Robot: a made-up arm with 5 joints. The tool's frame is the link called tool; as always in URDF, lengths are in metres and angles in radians. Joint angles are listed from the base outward. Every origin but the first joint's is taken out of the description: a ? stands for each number. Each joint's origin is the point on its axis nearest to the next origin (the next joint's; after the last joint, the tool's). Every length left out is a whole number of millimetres.
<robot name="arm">
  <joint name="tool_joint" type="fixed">
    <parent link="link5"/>
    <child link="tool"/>
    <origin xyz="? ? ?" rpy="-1.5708 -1.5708 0"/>
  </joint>
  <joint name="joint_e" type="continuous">
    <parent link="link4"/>
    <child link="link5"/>
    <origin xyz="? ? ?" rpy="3.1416 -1.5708 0"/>
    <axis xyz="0 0 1"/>
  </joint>
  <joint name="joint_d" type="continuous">
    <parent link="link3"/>
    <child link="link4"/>
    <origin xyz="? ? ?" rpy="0 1.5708 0"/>
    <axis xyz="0 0 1"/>
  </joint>
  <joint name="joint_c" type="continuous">
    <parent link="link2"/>
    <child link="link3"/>
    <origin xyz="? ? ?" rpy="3.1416 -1.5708 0"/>
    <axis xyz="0 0 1"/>
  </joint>
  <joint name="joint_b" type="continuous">
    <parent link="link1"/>
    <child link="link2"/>
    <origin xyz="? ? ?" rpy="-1.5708 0 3.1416"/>
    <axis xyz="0 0 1"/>
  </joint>
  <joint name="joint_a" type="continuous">
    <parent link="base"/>
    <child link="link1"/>
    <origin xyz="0 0 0.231" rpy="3.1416 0 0"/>
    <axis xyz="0 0 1"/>
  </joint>
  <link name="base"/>
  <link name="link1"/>
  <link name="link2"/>
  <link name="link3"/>
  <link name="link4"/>
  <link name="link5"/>
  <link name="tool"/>
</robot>
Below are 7 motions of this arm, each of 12 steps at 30 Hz.
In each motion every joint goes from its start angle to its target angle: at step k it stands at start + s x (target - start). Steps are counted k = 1, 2, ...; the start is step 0. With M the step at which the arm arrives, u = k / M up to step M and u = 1 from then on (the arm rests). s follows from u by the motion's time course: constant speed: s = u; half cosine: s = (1 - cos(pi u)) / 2; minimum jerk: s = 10 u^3 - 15 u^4 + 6 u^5.
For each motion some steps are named. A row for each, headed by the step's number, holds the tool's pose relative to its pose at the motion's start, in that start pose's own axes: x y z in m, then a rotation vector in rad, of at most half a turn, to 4 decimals.
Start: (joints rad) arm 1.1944 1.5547 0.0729 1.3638 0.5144
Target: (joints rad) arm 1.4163 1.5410 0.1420 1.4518 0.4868
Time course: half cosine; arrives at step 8
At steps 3, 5, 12:
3: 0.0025 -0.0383 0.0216 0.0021 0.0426 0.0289
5: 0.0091 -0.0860 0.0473 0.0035 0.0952 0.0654
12: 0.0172 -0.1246 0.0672 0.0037 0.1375 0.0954

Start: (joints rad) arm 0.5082 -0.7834 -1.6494 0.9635 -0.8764
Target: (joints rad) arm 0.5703 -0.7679 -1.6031 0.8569 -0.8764
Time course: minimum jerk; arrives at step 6
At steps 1, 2, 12:
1: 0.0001 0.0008 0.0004 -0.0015 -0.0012 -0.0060
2: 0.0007 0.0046 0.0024 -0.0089 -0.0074 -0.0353
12: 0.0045 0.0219 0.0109 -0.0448 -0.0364 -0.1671

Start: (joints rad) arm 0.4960 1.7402 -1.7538 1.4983 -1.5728
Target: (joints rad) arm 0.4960 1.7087 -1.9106 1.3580 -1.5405
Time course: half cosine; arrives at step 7
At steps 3, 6, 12:
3: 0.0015 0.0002 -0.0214 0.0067 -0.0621 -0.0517
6: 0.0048 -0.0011 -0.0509 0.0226 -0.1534 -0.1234
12: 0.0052 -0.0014 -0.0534 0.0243 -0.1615 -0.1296

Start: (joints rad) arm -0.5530 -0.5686 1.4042 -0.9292 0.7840
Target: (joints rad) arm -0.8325 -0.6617 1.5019 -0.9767 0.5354
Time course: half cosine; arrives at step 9
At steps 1, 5, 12:
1: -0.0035 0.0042 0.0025 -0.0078 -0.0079 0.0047
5: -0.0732 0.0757 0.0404 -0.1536 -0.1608 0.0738
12: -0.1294 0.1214 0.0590 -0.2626 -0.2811 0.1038

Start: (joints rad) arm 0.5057 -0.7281 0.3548 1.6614 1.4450
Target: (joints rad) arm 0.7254 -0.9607 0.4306 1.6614 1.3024
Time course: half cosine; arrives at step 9
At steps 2, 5, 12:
2: -0.0034 -0.0115 -0.0101 0.0129 -0.0260 0.0155
5: -0.0137 -0.0539 -0.0569 0.0624 -0.1377 0.0715
12: -0.0172 -0.0853 -0.1055 0.1031 -0.2449 0.1121

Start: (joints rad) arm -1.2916 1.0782 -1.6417 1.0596 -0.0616
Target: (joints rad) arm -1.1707 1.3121 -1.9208 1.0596 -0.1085
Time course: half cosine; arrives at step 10
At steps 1, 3, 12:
1: -0.0009 -0.0035 0.0003 0.0084 -0.0022 0.0054
3: -0.0071 -0.0294 0.0015 0.0702 -0.0191 0.0455
12: -0.0250 -0.1366 -0.0203 0.3367 -0.1121 0.2237

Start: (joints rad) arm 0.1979 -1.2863 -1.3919 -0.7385 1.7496
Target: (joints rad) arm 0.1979 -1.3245 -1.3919 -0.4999 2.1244
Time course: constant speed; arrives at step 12
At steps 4, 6, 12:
4: -0.0041 -0.0351 0.0112 0.1329 -0.0091 -0.0774
6: -0.0082 -0.0528 0.0148 0.1990 -0.0171 -0.1158
12: -0.0289 -0.1044 0.0179 0.3949 -0.0547 -0.2289

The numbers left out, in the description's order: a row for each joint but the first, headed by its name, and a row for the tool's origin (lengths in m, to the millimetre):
tool: 0.105 0.286 0
joint_e: -0.043 0.099 0
joint_d: -0.133 -0.297 0
joint_c: 0.063 0.126 0
joint_b: 0.275 -0.205 0

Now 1 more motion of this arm.
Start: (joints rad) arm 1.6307 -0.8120 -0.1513 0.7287 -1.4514
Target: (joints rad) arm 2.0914 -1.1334 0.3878 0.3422 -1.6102
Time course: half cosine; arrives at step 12
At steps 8, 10, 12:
8: 0.2345 0.1643 -0.0343 -0.5617 0.5357 -0.5445
10: 0.2926 0.1837 -0.0738 -0.7239 0.6706 -0.6479
12: 0.3124 0.1885 -0.0909 -0.7856 0.7201 -0.6824

